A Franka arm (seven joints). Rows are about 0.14 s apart.
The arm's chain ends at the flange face. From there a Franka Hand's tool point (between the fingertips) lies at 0.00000 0.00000 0.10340 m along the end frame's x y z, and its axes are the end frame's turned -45 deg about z.
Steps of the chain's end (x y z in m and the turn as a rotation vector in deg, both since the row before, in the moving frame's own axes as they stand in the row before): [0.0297 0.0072 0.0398 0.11 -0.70 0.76]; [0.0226 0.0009 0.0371 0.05 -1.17 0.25]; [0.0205 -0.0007 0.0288 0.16 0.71 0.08]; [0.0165 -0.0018 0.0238 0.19 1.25 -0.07]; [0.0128 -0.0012 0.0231 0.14 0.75 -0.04]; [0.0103 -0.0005 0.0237 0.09 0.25 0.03]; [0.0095 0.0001 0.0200 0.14 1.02 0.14]
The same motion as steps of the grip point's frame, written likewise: [0.0152 0.0251 0.0398 0.57 -0.42 0.76]; [0.0139 0.0151 0.0371 0.86 -0.79 0.25]; [0.0161 0.0147 0.0288 -0.39 0.62 0.08]; [0.0148 0.0117 0.0238 -0.75 1.02 -0.07]; [0.0110 0.0090 0.0231 -0.43 0.63 -0.04]; [0.0081 0.0071 0.0237 -0.11 0.24 0.03]; [0.0081 0.0079 0.0200 -0.62 0.82 0.14]
